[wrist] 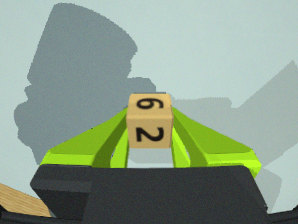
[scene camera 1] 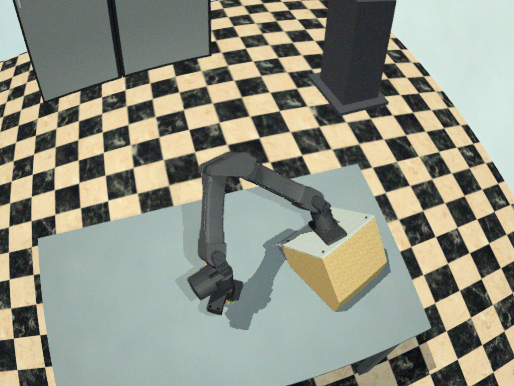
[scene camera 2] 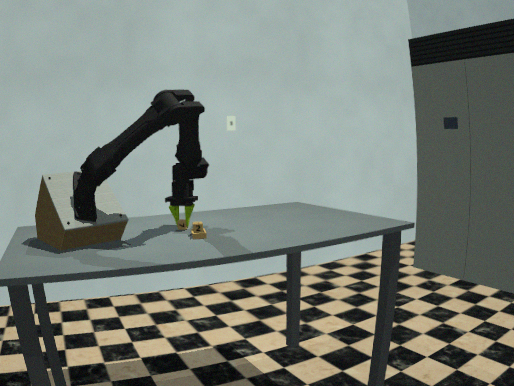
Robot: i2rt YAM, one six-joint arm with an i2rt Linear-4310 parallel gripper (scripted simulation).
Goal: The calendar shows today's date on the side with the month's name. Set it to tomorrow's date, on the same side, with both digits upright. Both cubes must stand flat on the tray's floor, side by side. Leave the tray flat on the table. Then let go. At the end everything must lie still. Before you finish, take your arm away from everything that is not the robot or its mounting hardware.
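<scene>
Here in the wrist view is my gripper [wrist: 150, 114], and a wooden digit cube [wrist: 149, 118] is there as well.
</scene>
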